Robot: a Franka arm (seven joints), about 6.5 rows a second.
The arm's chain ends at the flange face. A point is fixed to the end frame.
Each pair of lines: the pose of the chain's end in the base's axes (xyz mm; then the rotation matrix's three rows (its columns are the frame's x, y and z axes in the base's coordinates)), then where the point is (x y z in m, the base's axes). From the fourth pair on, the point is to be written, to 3 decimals.
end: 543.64 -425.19 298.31; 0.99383 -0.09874 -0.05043; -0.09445 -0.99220 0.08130; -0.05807 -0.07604 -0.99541
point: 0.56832 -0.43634 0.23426
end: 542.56 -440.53 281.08; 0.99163 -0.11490 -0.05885; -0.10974 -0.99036 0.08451; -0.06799 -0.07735 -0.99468
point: 0.56644 -0.45191 0.21677
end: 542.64 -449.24 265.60; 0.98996 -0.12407 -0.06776; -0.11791 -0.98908 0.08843; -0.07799 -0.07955 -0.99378
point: 0.56580 -0.46060 0.20102
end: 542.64 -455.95 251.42; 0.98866 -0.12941 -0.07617; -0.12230 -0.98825 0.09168; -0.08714 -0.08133 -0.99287
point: 0.565 -0.467 0.187
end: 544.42 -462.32 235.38; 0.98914 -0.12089 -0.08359; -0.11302 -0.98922 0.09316; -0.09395 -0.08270 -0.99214
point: 0.567 -0.473 0.170
